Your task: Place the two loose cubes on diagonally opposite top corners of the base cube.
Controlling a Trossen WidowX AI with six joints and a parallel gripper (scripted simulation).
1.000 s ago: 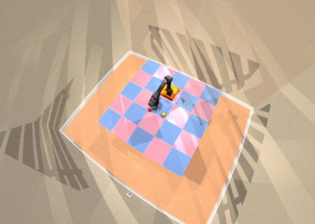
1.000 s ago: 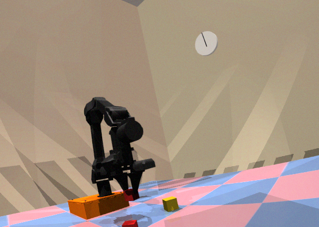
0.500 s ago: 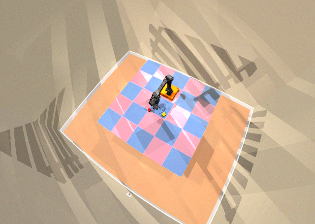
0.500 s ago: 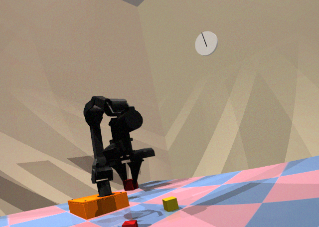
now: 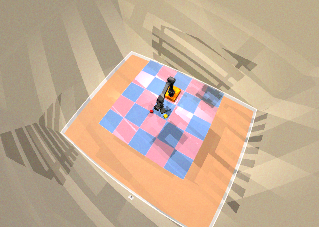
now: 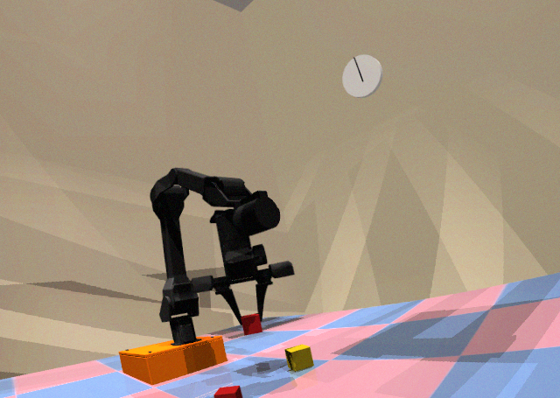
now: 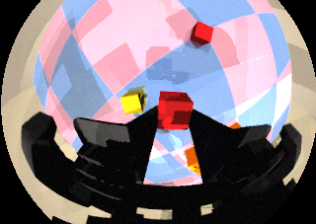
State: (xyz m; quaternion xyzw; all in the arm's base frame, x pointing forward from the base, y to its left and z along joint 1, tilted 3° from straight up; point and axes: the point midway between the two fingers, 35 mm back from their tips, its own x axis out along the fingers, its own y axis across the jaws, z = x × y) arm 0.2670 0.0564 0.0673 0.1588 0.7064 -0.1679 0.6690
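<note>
Now: the yellow base cube 1 cm ahead of my gripper tip, 8 cm to the left of it and 9 cm below it.
</note>
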